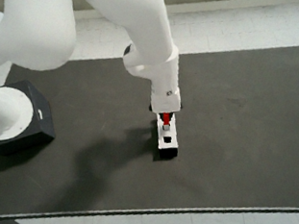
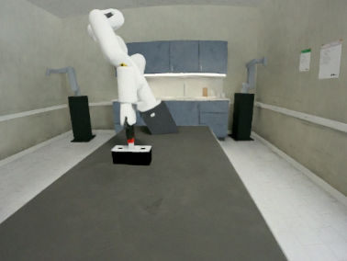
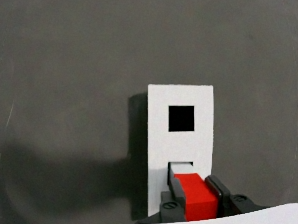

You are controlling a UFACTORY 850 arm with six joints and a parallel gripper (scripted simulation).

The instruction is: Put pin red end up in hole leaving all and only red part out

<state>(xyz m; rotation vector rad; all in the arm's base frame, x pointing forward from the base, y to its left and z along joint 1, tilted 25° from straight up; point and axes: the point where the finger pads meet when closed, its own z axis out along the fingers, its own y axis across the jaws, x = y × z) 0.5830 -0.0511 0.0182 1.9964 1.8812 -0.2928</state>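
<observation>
Right now the pin is 1 cm below my hand. From my hand the other things lie so: block 11 cm below.
</observation>
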